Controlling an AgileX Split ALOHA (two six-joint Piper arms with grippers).
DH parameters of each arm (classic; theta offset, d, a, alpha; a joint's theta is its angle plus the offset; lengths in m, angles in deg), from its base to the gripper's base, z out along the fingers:
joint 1: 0 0.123 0 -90
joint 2: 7.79 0 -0.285 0
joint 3: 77.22 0 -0.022 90
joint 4: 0 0.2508 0 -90
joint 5: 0 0 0.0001 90
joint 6: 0 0.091 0 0
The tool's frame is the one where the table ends.
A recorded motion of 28 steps. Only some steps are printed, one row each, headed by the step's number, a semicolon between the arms.
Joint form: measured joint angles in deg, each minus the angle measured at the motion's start. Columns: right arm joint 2, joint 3, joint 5, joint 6, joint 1, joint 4; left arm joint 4, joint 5, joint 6, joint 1, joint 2, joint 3.
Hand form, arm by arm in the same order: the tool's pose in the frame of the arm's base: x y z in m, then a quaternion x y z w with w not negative. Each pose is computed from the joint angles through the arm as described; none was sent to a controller.
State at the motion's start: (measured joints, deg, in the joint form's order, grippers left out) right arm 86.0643 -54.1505 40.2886 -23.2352 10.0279 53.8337; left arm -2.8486 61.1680 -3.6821 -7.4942 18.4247 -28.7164
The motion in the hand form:
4: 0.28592 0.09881 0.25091 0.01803 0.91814 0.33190 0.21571; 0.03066 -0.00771 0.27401 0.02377 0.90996 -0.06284 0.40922
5: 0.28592 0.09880 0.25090 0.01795 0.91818 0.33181 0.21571; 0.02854 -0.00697 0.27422 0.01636 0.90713 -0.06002 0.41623
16: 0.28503 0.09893 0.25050 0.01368 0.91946 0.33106 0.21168; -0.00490 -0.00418 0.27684 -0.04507 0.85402 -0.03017 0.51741
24: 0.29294 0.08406 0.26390 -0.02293 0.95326 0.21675 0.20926; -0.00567 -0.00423 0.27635 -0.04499 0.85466 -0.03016 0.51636
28: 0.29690 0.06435 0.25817 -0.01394 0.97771 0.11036 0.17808; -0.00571 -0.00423 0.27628 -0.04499 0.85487 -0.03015 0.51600
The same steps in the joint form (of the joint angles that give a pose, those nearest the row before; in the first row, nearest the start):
4: 0.00 0.00 0.02 0.00 0.00 -0.12; 0.00 0.00 0.00 0.58 -4.72 0.00
5: 0.00 0.00 0.02 0.00 0.00 -0.13; 0.00 0.00 0.00 1.53 -5.59 0.05
16: 0.00 0.00 0.57 0.00 0.00 -0.55; 0.00 0.05 0.00 9.99 -18.36 0.05
24: 0.07 -6.09 3.77 13.26 0.00 -23.74; 0.00 0.39 0.00 9.99 -18.56 0.05
28: 1.42 -8.23 7.84 24.50 -0.57 -41.35; 0.00 0.44 0.00 9.99 -18.56 0.05

